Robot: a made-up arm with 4 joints.
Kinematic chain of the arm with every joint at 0, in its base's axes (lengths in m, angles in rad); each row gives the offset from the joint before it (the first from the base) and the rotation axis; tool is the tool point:
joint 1: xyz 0 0 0.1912 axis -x
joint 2: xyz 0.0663 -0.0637 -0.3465 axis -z
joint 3: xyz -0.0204 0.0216 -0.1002 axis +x
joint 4: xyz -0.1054 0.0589 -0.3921 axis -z
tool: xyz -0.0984 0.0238 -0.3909
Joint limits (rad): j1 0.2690..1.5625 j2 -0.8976..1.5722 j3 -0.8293..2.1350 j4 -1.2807..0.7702
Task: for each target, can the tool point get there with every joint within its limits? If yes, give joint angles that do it. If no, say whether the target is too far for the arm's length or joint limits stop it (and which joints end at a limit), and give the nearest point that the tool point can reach.
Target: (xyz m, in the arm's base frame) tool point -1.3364 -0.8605 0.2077
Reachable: no: too far | nearest point -0.6670 -0.7213 -0.0456 | short by 0.729 m
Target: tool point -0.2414 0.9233 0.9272
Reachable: no: joint limits stop it (at a limit: joint 1, joint 3, joint 4) | nearest point -0.1714 0.5282 0.1432 | short by 0.881 m
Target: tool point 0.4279 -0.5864 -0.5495
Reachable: yes | joints 1.4318 0.7538 1.2033 -0.3471
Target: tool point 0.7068 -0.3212 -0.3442
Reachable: yes | joints 1.3888 1.1409 1.5957 -0.6925
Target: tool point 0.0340 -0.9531 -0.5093
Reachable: yes | joints 1.3403 0.3441 0.4782 0.3774
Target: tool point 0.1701 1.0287 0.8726
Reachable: no: joint limits stop it (at a limit: joint 1, joint 3, joint 4) | nearest point 0.1408 0.5687 0.1320 | short by 0.872 m
